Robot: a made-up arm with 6 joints. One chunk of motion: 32 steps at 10 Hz.
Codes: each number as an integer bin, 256 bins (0 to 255) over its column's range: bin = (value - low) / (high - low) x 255, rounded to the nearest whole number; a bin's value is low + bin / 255 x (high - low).
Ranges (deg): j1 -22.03..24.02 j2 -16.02..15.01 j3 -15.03..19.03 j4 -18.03..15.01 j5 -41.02..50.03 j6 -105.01..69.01
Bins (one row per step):
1: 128 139 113 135 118 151
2: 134 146 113 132 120 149
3: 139 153 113 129 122 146
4: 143 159 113 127 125 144
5: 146 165 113 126 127 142
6: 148 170 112 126 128 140
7: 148 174 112 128 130 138
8: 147 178 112 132 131 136
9: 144 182 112 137 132 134
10: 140 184 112 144 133 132
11: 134 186 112 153 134 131
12: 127 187 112 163 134 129
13: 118 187 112 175 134 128
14: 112 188 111 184 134 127
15: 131 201 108 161 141 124
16: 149 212 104 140 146 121
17: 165 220 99 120 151 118
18: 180 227 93 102 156 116
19: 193 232 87 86 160 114
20: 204 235 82 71 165 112
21: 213 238 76 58 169 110
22: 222 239 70 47 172 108
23: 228 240 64 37 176 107
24: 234 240 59 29 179 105
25: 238 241 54 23 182 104
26: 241 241 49 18 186 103
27: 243 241 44 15 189 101
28: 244 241 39 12 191 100
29: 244 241 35 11 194 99
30: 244 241 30 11 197 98
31: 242 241 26 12 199 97
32: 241 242 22 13 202 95
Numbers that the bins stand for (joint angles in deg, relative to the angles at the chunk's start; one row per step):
1: 1.09 0.89 0.06 -0.54 1.11 -1.96
2: 2.17 1.75 0.06 -0.93 1.83 -3.33
3: 3.07 2.60 0.06 -1.32 2.54 -5.38
4: 3.79 3.33 0.06 -1.57 3.61 -6.74
5: 4.34 4.06 0.06 -1.70 4.33 -8.10
6: 4.70 4.67 -0.07 -1.70 4.68 -9.47
7: 4.70 5.15 -0.07 -1.45 5.40 -10.83
8: 4.52 5.64 -0.07 -0.93 5.75 -12.20
9: 3.97 6.13 -0.07 -0.28 6.11 -13.56
10: 3.25 6.37 -0.07 0.63 6.47 -14.93
11: 2.17 6.61 -0.07 1.79 6.83 -15.61
12: 0.90 6.74 -0.07 3.09 6.83 -16.98
13: -0.72 6.74 -0.07 4.64 6.83 -17.66
14: -1.80 6.86 -0.20 5.81 6.83 -18.34
15: 1.63 8.44 -0.60 2.83 9.33 -20.39
16: 4.88 9.78 -1.14 0.11 11.11 -22.44
17: 7.77 10.75 -1.81 -2.48 12.90 -24.48
18: 10.48 11.60 -2.61 -4.81 14.68 -25.85
19: 12.82 12.21 -3.41 -6.89 16.11 -27.21
20: 14.81 12.58 -4.08 -8.83 17.89 -28.58
21: 16.44 12.94 -4.88 -10.52 19.32 -29.94
22: 18.06 13.06 -5.68 -11.94 20.39 -31.31
23: 19.14 13.18 -6.48 -13.24 21.82 -31.99
24: 20.23 13.18 -7.15 -14.27 22.89 -33.35
25: 20.95 13.31 -7.82 -15.05 23.96 -34.04
26: 21.49 13.31 -8.49 -15.70 25.39 -34.72
27: 21.85 13.31 -9.15 -16.09 26.46 -36.08
28: 22.03 13.31 -9.82 -16.48 27.18 -36.77
29: 22.03 13.31 -10.36 -16.60 28.25 -37.45
30: 22.03 13.31 -11.02 -16.60 29.32 -38.13
31: 21.67 13.31 -11.56 -16.48 30.03 -38.81
32: 21.49 13.43 -12.09 -16.35 31.11 -40.18

